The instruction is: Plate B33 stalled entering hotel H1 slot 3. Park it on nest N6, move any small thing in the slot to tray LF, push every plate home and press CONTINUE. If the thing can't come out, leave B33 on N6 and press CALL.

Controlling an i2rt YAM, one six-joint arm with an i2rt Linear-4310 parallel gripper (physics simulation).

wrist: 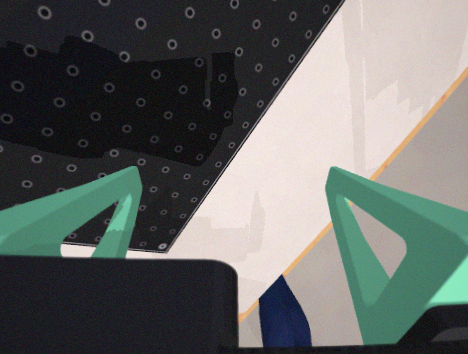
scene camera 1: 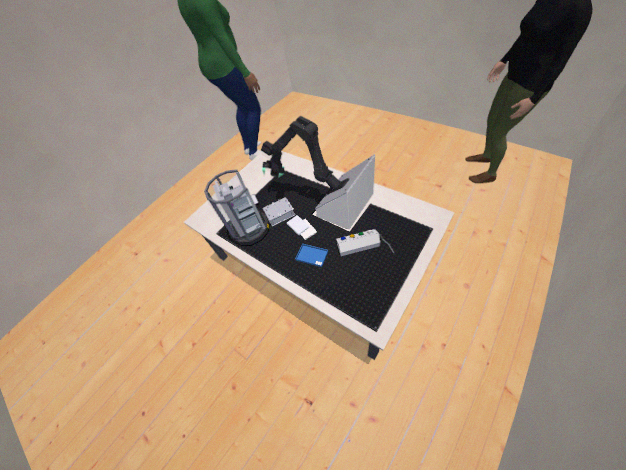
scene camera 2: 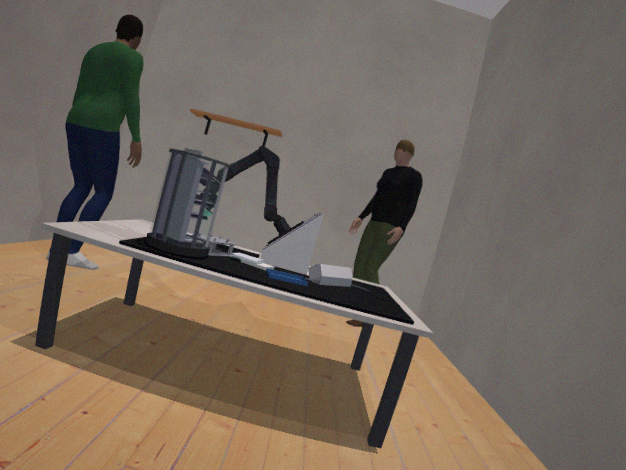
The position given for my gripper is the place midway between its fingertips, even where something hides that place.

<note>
My gripper (wrist: 233, 177) is open and holds nothing. Also in view: a round plate rack (scene camera 1: 230, 198).
</note>
